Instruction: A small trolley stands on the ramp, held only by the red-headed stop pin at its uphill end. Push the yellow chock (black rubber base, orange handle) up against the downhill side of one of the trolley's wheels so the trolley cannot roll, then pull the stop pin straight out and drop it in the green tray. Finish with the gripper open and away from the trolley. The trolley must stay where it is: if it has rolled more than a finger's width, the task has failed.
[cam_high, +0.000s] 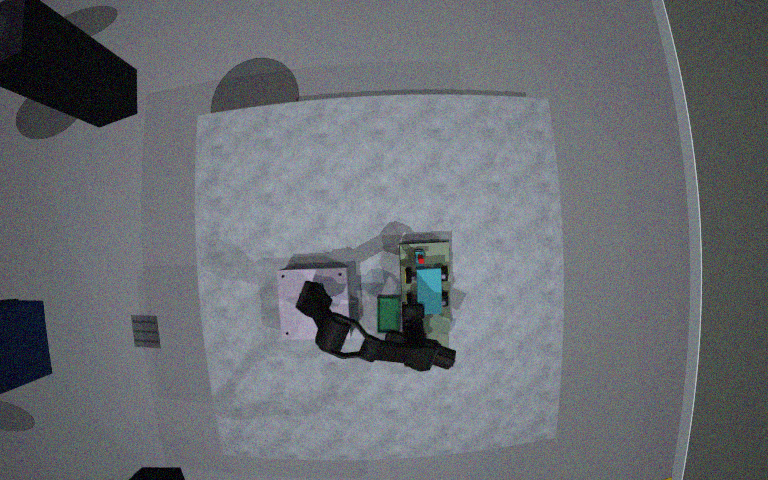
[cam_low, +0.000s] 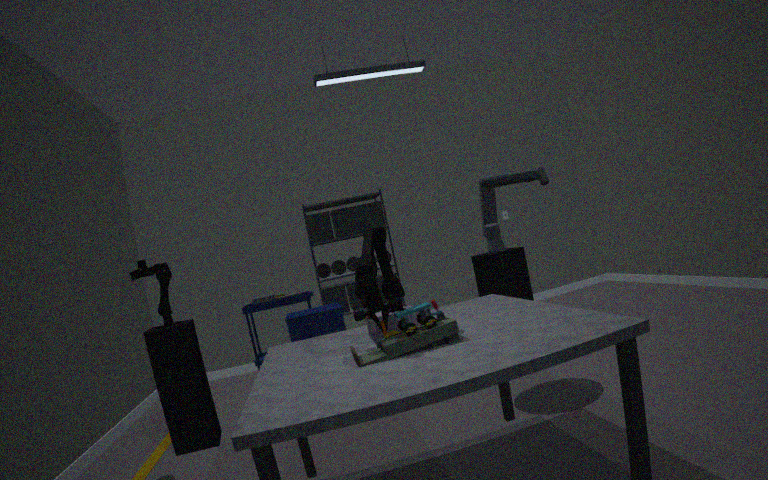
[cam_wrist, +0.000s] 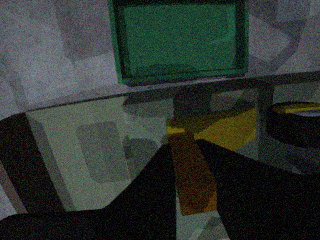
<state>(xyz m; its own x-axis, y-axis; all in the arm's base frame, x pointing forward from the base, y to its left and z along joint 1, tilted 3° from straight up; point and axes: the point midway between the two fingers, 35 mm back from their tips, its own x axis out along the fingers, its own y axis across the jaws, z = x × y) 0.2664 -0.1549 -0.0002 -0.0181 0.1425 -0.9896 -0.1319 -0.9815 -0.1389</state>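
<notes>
My gripper tip is now 6 cm short of the red-headed stop pin, 21 cm to the right of it and 4 cm below it. Also, from my gripper tip: trolley: 7 cm ahead, 11 cm to the left, 2 cm above; yellow chock: 2 cm to the left; green tray: 6 cm behind, 3 cm to the left, 9 cm below.
</notes>
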